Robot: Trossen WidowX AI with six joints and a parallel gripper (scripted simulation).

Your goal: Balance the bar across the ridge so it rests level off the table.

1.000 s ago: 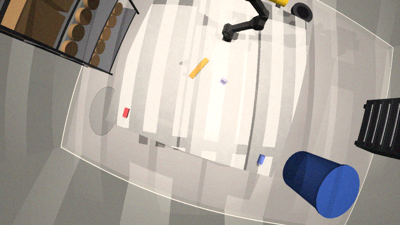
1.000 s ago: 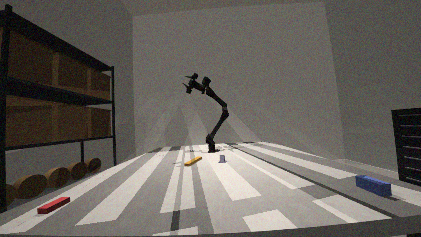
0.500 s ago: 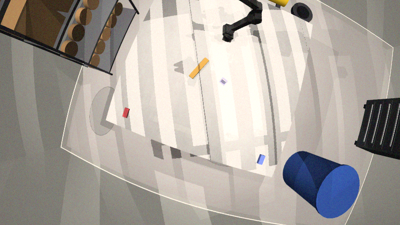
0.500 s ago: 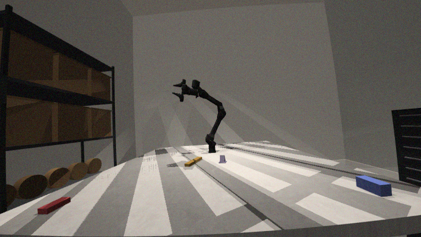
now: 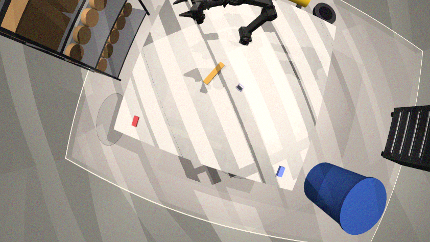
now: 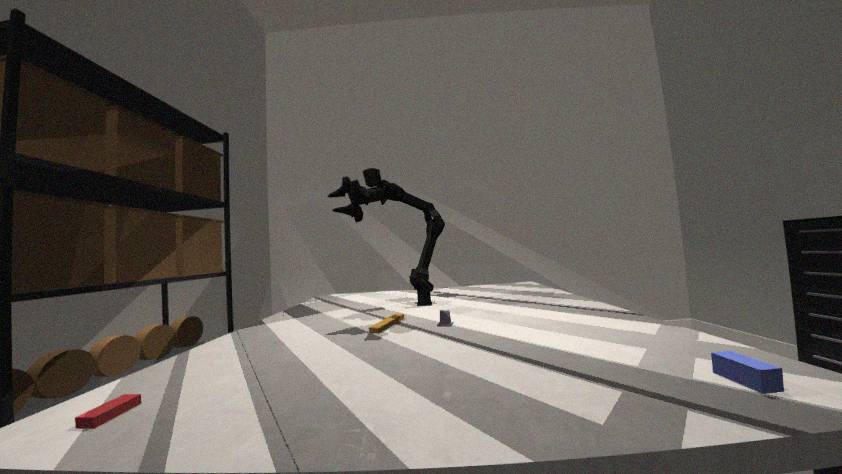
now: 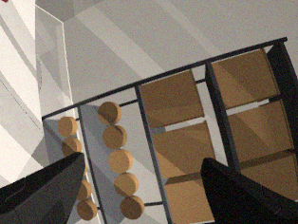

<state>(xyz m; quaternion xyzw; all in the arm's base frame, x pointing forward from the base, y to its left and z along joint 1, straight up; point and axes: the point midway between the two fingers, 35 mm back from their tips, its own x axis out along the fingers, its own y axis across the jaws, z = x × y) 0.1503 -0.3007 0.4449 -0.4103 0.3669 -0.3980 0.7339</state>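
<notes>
Now: the orange-yellow bar 13 cm ahead of my gripper tip, 22 cm to the left of it and 43 cm below it. Also, from my gripper tip: red block: 58 cm ahead, 17 cm to the right, 43 cm below; blue block: 58 cm ahead, 83 cm to the left, 42 cm below.
</notes>
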